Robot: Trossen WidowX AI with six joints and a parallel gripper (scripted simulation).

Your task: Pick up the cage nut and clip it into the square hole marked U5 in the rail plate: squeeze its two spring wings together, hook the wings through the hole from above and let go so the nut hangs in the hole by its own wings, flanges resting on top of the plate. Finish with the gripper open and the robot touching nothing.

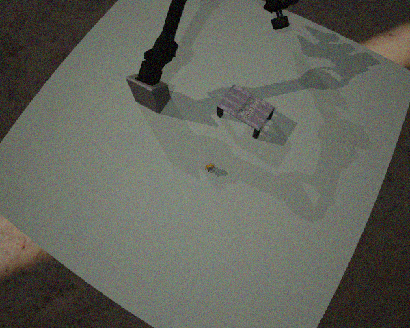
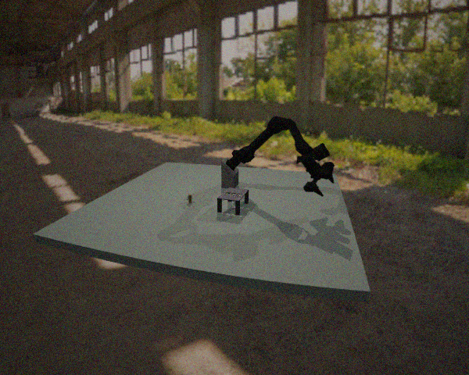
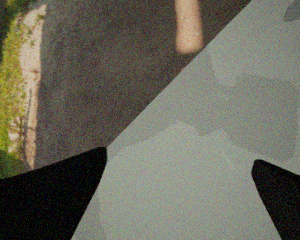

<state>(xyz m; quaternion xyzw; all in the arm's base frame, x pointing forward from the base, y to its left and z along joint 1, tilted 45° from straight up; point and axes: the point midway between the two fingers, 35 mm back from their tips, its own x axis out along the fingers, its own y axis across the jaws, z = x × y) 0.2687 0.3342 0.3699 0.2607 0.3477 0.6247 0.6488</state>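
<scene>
Right now my gripper tip is 3 cm short of the cage nut, 68 cm to the left of it and 7 cm above it.
</scene>
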